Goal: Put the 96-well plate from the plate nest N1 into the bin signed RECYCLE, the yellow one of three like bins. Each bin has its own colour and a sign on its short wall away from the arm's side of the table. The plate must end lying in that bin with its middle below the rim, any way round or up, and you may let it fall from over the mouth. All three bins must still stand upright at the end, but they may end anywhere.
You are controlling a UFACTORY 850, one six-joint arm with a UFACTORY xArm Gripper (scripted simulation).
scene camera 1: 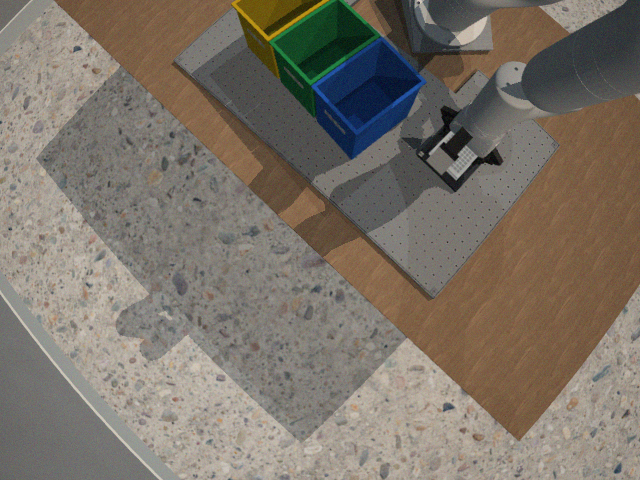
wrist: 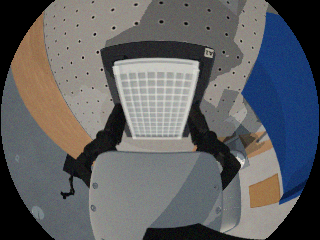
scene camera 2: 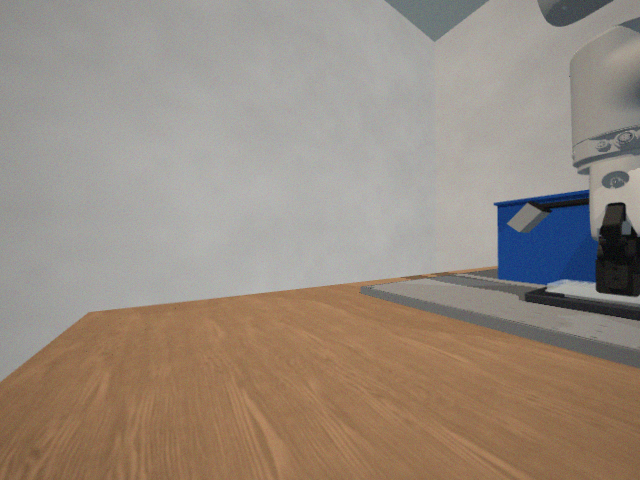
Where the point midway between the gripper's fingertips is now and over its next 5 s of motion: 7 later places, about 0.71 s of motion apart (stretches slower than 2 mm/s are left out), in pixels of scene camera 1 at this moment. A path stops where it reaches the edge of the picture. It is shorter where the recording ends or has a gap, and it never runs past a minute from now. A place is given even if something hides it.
The gripper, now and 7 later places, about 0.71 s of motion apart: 461,147; 460,147; 462,145; 463,144; 467,139; 472,135; 478,129; 483,124
